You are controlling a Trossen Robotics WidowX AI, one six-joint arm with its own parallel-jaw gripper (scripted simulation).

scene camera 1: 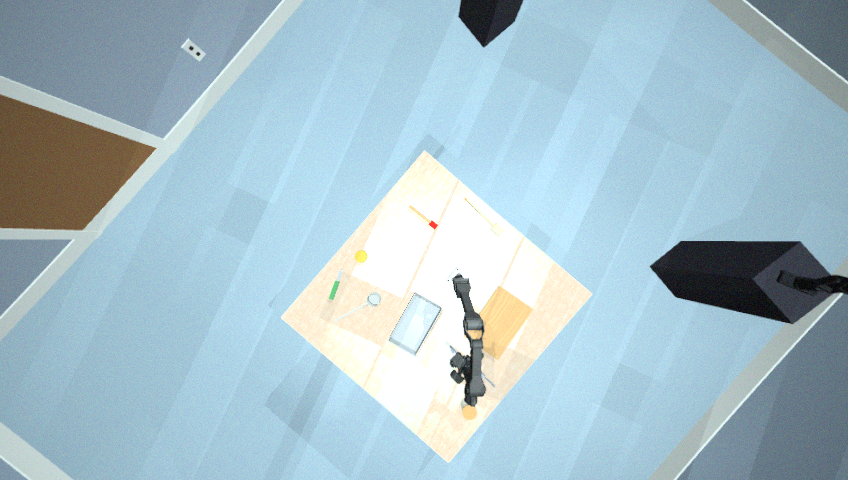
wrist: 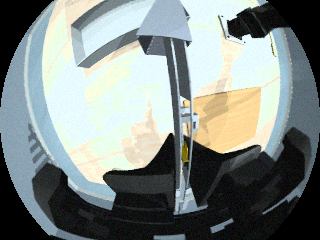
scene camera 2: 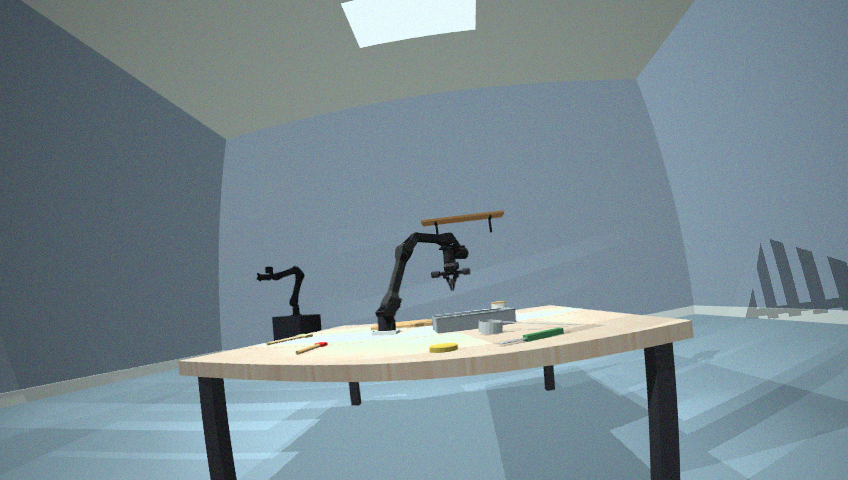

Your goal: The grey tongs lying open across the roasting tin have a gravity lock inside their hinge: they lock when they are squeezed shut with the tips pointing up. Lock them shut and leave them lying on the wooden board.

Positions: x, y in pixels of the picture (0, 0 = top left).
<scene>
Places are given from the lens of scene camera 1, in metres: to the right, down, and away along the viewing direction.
wooden board [scene camera 1: 503, 314]: 0.46, 0.43, 1.34
roasting tin [scene camera 1: 419, 316]: -0.03, 0.45, 1.35
</scene>
